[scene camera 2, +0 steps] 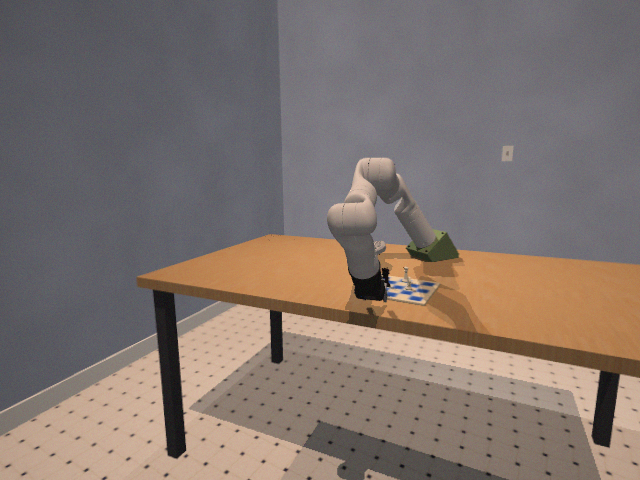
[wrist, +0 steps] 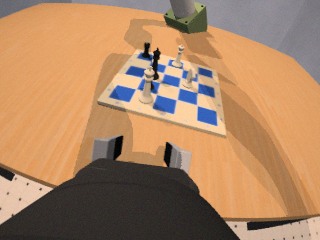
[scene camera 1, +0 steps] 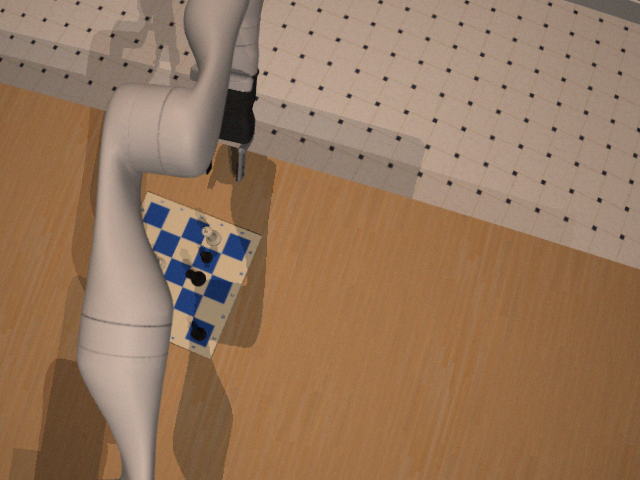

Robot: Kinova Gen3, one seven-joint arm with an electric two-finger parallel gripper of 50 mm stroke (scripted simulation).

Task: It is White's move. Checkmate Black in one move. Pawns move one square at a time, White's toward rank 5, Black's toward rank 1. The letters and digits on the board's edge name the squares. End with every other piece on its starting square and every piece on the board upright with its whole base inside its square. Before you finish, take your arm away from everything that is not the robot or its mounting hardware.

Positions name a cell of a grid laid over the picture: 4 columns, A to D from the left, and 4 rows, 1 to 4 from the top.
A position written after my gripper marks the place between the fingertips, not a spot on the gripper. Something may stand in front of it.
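My gripper (scene camera 1: B2) is visible, and the gripper (wrist: B3) is visible here as well.
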